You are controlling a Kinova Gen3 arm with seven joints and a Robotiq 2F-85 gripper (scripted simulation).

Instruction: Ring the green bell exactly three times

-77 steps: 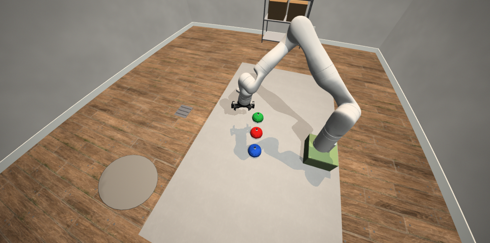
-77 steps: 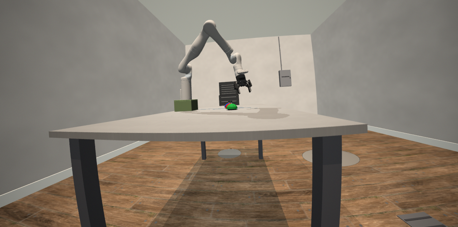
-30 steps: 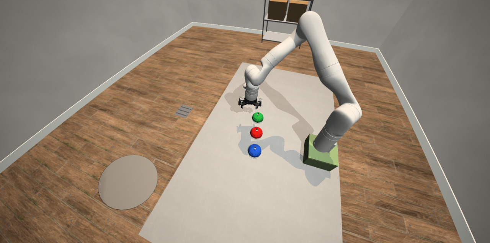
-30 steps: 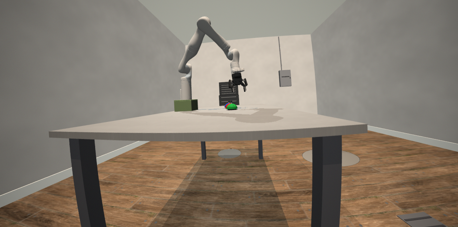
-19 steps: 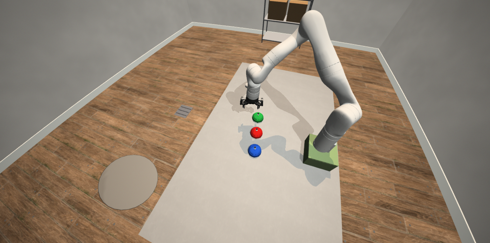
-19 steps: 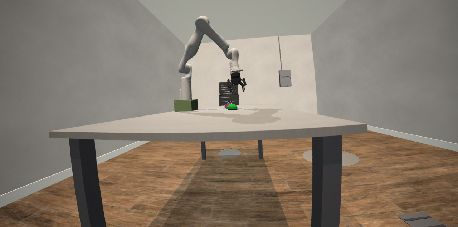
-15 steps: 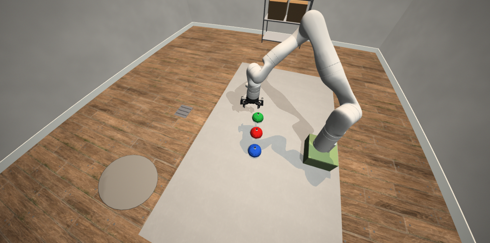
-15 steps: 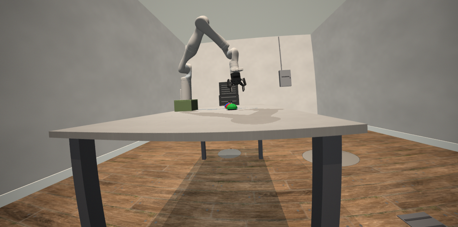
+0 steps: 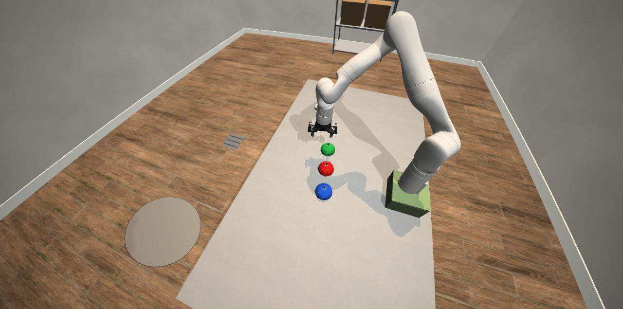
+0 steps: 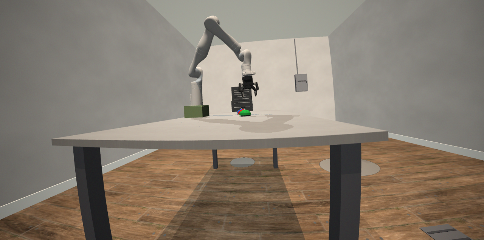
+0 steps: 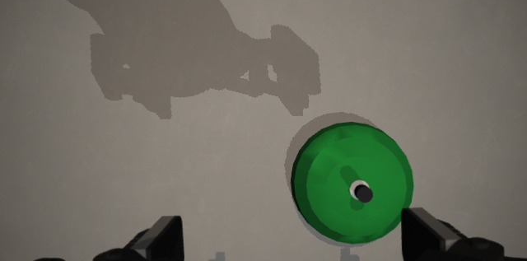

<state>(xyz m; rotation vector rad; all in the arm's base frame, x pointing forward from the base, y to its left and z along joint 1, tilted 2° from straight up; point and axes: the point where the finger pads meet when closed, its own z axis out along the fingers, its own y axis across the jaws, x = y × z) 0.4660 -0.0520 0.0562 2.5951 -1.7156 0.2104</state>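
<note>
My hand is 40 mm past the green bell, 20 mm to the left of it and 100 mm above it. Round my hand: red bell: 80 mm behind, 100 mm to the left, 100 mm below; blue bell: 120 mm behind, 220 mm to the left, 100 mm below.
</note>
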